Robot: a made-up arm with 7 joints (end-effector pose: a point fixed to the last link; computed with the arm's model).
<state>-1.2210 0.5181 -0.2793 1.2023 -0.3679 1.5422 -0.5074</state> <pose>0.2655 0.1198 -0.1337 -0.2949 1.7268 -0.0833</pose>
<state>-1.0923 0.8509 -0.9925 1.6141 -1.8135 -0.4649 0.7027</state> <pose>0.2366 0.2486 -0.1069 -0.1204 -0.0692 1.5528</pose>
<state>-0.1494 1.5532 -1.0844 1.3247 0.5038 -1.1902 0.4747</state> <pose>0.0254 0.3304 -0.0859 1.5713 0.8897 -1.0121</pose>
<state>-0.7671 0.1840 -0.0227 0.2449 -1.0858 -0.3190 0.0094</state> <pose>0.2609 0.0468 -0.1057 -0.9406 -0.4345 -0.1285</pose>
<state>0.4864 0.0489 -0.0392 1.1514 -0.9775 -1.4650 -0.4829</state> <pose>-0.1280 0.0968 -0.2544 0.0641 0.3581 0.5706</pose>
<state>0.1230 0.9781 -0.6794 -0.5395 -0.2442 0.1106 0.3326</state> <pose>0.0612 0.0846 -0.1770 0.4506 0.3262 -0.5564</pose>
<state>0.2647 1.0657 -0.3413 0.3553 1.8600 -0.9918 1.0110</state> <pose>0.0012 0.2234 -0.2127 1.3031 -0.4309 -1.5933</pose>
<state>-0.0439 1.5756 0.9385 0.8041 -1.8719 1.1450 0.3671</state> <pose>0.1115 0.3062 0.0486 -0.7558 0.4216 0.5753</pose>
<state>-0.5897 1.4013 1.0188 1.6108 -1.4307 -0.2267 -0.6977</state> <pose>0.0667 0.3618 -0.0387 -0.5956 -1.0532 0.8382</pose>
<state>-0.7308 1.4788 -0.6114 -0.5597 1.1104 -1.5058 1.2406</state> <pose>0.1325 0.1199 -0.0592 0.4683 -1.7117 -1.6014</pose>
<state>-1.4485 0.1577 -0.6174 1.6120 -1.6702 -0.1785 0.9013</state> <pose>0.3211 0.0176 -0.1101 -0.5949 0.5853 1.0353</pose>
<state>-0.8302 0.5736 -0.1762 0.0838 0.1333 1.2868 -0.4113</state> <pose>0.2553 0.1107 -0.1009 0.5180 0.8650 -0.0784</pose>
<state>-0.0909 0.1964 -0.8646 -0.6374 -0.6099 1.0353 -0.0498</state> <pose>0.0549 -0.0539 -0.1649 -0.1808 0.8222 -1.3075</pose>
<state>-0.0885 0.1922 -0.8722 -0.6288 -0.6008 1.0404 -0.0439</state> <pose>0.0538 -0.0550 -0.1661 -0.1704 0.8337 -1.3024</pose>
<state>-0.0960 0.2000 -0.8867 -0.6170 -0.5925 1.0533 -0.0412</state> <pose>0.0528 -0.0549 -0.1686 -0.1381 0.8566 -1.3068</pose>
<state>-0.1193 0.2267 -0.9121 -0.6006 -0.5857 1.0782 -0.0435</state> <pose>0.0523 -0.0527 -0.1728 -0.0712 0.8969 -1.3244</pose>
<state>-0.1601 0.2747 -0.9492 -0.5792 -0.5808 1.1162 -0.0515</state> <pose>0.0528 -0.0474 -0.1792 0.0353 0.9574 -1.3502</pose>
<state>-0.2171 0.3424 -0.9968 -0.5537 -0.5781 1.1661 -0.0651</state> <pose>0.0549 -0.0382 -0.1870 0.1785 1.0375 -1.3738</pose>
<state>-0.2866 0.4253 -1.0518 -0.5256 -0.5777 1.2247 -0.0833</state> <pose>0.0595 -0.0247 -0.1950 0.3481 1.1341 -1.3816</pose>
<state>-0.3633 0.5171 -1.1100 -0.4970 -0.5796 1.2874 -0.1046</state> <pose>0.0669 -0.0075 -0.2016 0.5277 1.2414 -1.3630</pose>
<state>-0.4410 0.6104 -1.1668 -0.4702 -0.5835 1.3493 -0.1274</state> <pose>0.0764 0.0118 -0.2055 0.6981 1.3512 -1.3157</pose>
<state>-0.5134 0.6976 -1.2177 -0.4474 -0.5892 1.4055 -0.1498</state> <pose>0.0867 0.0310 -0.2060 0.8422 1.4541 -1.2475</pose>
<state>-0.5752 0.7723 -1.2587 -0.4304 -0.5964 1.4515 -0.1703</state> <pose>0.0961 0.0478 -0.2039 0.9493 1.5410 -1.1734</pose>
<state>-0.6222 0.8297 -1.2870 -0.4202 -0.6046 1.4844 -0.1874</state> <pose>0.1036 0.0606 -0.2004 1.0172 1.6052 -1.1099</pose>
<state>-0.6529 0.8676 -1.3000 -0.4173 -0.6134 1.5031 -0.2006</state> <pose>0.1088 0.0686 -0.1969 1.0489 1.6426 -1.0685</pose>
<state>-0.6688 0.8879 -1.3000 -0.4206 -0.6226 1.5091 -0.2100</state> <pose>0.1119 0.0721 -0.1942 1.0533 1.6563 -1.0524</pose>
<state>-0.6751 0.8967 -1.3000 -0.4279 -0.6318 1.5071 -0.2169</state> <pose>0.1127 0.0730 -0.1926 1.0462 1.6598 -1.0587</pose>
